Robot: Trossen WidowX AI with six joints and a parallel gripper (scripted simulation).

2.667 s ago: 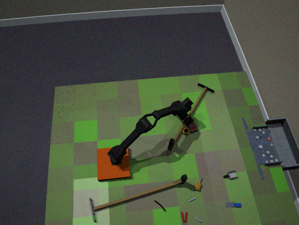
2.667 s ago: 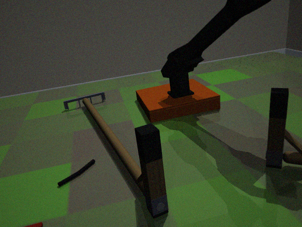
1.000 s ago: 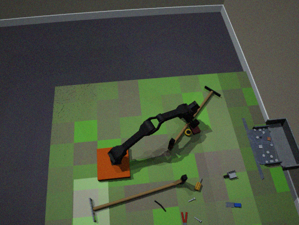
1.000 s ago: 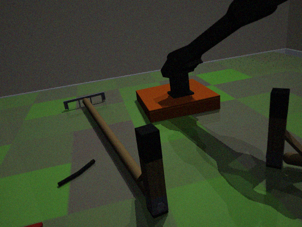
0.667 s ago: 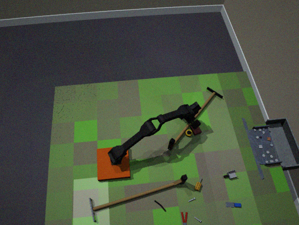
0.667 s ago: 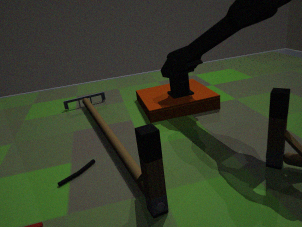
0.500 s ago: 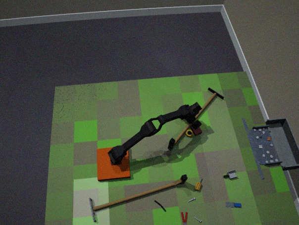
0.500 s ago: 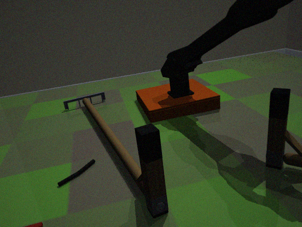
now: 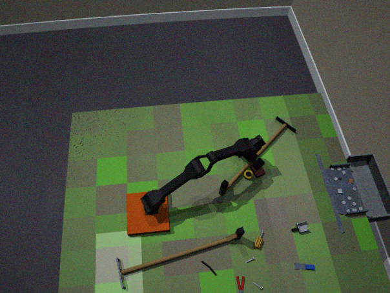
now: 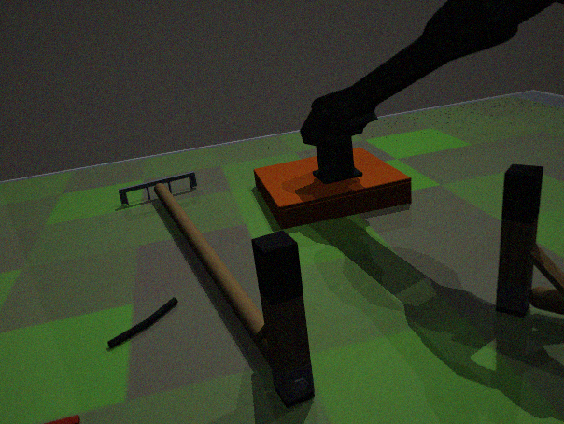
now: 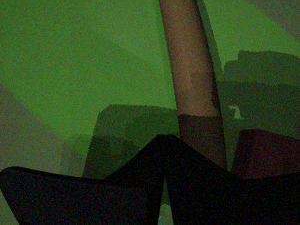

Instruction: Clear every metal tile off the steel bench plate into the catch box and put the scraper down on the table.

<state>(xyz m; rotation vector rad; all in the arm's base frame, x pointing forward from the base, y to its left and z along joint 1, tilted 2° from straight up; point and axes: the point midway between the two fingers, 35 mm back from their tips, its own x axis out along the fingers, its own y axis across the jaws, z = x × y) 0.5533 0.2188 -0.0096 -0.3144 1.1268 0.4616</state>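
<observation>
Now: the long scraper 50 mm above my gripper tip and 20 mm ahead of it. From my gripper tip the other things lie so: orange piece (510 mm ahead, 210 mm to the right); then yellow ring (100 mm to the right, 40 mm behind); then red block (80 mm to the right, 20 mm ahead).
</observation>
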